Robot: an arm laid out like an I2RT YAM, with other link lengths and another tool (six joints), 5 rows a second.
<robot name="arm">
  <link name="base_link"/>
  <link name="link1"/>
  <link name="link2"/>
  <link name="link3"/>
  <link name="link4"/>
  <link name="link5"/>
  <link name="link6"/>
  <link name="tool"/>
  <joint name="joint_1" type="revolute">
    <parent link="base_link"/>
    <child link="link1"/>
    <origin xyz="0 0 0.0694"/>
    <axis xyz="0 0 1"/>
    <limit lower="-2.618" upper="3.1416"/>
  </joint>
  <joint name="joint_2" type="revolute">
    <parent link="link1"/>
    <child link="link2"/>
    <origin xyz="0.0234 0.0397 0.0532"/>
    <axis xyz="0 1 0"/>
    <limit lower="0" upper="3.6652"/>
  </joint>
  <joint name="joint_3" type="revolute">
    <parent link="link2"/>
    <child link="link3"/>
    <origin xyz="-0.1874 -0.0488 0"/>
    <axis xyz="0 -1 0"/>
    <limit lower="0" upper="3.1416"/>
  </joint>
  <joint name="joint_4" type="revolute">
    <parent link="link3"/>
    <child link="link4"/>
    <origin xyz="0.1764 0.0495 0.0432"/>
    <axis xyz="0 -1 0"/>
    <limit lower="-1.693" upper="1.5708"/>
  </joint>
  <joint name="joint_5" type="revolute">
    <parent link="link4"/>
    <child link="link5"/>
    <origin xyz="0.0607 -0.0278 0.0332"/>
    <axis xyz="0 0 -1"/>
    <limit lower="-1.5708" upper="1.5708"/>
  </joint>
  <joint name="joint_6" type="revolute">
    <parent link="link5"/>
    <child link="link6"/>
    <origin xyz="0.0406 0 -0.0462"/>
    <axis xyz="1 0 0"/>
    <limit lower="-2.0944" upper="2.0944"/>
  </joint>
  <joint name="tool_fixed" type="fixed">
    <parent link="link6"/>
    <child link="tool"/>
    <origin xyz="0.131 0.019 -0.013" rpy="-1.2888 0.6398 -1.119"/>
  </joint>
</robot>
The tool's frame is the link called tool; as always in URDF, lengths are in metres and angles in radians.
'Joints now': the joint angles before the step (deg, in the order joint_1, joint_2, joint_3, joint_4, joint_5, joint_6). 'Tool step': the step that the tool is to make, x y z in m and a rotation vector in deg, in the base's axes. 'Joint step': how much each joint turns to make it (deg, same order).
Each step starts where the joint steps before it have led.
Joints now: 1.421 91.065 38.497 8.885 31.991 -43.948
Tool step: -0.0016 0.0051 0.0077 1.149 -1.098 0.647
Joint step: 0.510 -3.296 -0.428 -2.178 -0.866 0.843
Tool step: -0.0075 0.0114 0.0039 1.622 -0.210 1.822
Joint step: 1.593 -4.421 -1.715 -3.018 -1.268 1.181
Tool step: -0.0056 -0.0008 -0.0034 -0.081 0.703 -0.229
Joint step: 0.000 -0.644 -1.235 -0.191 0.192 0.151
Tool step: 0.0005 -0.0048 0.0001 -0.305 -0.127 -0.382
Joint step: -1.094 0.138 -0.203 0.865 -0.299 -0.828
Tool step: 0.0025 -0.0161 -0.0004 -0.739 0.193 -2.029
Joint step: -3.423 1.754 0.942 1.453 -0.511 -1.714
